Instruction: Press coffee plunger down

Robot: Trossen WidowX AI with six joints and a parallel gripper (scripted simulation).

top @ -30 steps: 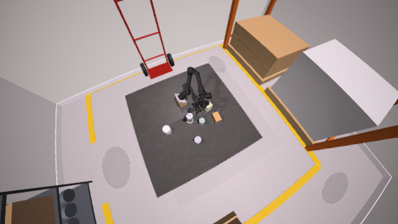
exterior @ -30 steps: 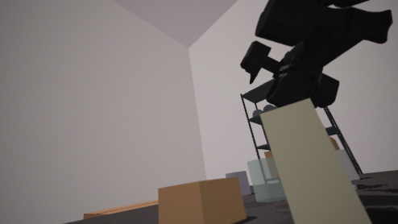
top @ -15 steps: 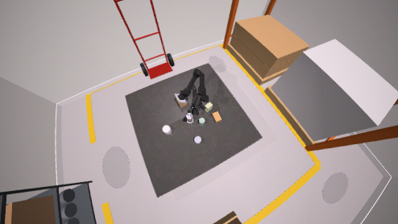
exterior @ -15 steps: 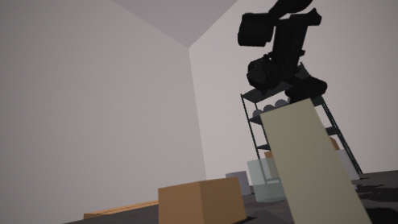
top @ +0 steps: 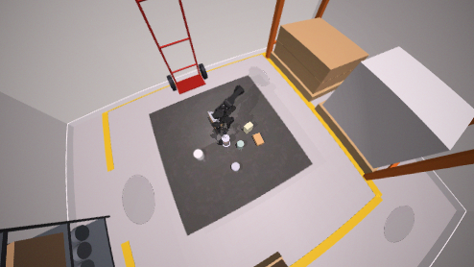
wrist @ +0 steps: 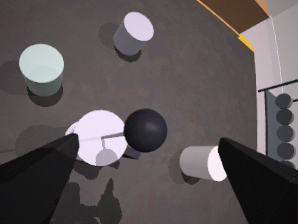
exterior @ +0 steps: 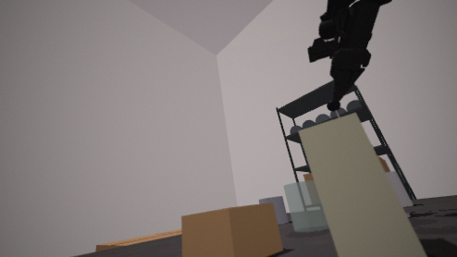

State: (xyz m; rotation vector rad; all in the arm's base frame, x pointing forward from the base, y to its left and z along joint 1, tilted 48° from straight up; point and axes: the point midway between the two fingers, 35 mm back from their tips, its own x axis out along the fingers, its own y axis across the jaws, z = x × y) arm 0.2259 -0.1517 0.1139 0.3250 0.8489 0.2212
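Now: the coffee press 140 mm below my gripper tip and 20 mm to the right of it. Round my gripper tip: cream box: 260 mm to the left, 210 mm below; white cylinder: 280 mm to the right, 210 mm below, 10 mm behind; teal cup: 220 mm below, 110 mm ahead, 100 mm to the left.
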